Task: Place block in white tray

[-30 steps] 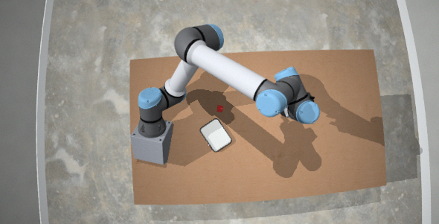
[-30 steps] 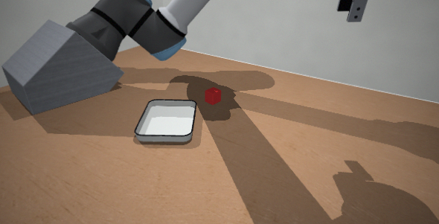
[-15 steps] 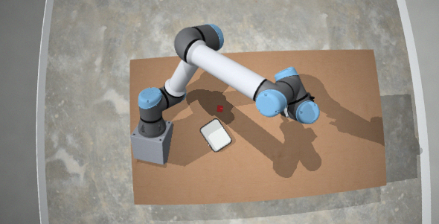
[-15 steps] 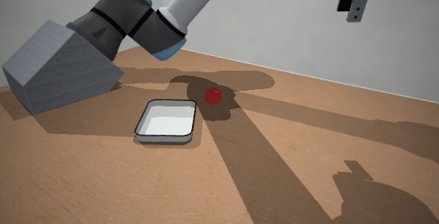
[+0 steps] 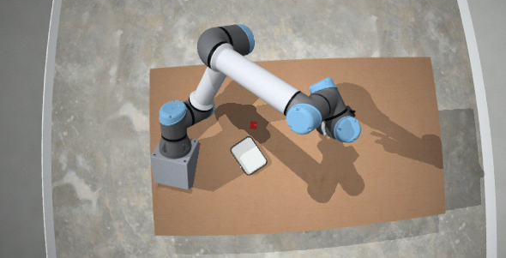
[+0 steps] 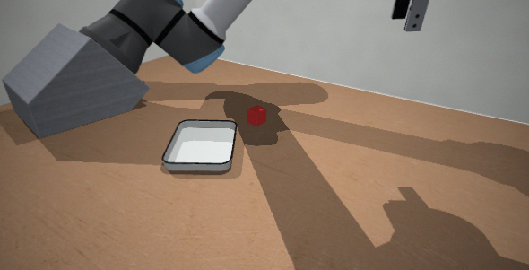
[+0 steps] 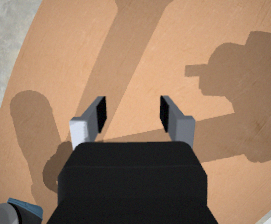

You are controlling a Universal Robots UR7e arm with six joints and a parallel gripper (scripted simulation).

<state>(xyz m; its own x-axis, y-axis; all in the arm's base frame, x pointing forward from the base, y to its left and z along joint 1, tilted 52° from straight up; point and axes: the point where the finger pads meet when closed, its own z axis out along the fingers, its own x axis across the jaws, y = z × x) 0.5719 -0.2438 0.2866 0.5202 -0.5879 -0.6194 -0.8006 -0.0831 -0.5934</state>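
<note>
The red block lies 28 cm behind my hand, 2 cm to the left of it and 26 cm below it. Also, from my hand: white tray (32 cm behind, 13 cm to the right, 27 cm below).
</note>
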